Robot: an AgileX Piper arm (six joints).
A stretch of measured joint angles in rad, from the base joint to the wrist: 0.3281 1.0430 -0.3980 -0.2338 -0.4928 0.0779; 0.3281 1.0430 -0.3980 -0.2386 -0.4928 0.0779; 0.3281 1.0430 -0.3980 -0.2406 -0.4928 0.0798; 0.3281 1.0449 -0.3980 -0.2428 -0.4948 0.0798; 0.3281 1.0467 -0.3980 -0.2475 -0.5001 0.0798; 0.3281 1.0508 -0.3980 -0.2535 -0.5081 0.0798; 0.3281 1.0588 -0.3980 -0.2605 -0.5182 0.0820; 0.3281 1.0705 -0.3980 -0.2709 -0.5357 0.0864; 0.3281 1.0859 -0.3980 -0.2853 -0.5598 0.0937; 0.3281 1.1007 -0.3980 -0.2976 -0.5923 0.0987; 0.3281 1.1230 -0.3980 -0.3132 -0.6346 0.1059
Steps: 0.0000 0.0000 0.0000 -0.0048 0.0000 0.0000; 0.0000 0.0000 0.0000 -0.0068 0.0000 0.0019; 0.0000 0.0019 0.0000 -0.0090 -0.0020 0.0019; 0.0000 0.0037 0.0000 -0.0137 -0.0073 0.0019; 0.0000 0.0078 0.0000 -0.0197 -0.0153 0.0019; 0.0000 0.0158 0.0000 -0.0267 -0.0254 0.0041; 0.0000 0.0275 0.0000 -0.0371 -0.0429 0.0085; 0.0000 0.0429 0.0000 -0.0515 -0.0670 0.0158; 0.0000 0.0577 0.0000 -0.0638 -0.0995 0.0208; 0.0000 0.0800 0.0000 -0.0794 -0.1418 0.0280
